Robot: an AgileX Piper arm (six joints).
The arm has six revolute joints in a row. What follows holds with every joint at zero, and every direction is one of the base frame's.
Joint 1 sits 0.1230 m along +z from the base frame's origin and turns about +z.
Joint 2 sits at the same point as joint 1 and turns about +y.
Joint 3 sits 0.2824 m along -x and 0.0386 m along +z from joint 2 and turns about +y.
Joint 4 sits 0.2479 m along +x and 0.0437 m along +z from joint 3 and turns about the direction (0.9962, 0, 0.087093).
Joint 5 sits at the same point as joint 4 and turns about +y.
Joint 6 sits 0.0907 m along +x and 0.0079 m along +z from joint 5 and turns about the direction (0.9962, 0, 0.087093).
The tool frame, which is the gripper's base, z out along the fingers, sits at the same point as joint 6; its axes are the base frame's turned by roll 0.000, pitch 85.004 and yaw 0.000 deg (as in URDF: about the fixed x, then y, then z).
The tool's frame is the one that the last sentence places.
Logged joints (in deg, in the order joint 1, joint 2, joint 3, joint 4, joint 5, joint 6), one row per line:
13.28 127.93 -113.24 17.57 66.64 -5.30
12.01 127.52 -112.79 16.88 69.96 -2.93
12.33 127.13 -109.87 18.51 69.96 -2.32
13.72 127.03 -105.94 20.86 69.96 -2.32
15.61 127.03 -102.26 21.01 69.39 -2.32
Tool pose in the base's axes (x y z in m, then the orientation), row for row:
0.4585 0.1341 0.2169 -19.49 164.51 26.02
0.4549 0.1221 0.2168 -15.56 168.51 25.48
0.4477 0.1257 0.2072 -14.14 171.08 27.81
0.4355 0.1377 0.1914 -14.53 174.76 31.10
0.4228 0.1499 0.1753 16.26 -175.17 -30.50
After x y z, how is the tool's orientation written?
As a rotation vector, in degrees.
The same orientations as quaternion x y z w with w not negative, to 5 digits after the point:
-0.11556 0.97537 0.15427 0.10721
-0.09065 0.98172 0.14844 0.07729
-0.08120 0.98238 0.15969 0.05320
-0.08157 0.98111 0.17460 0.01659
0.09106 -0.98101 -0.17081 0.01268

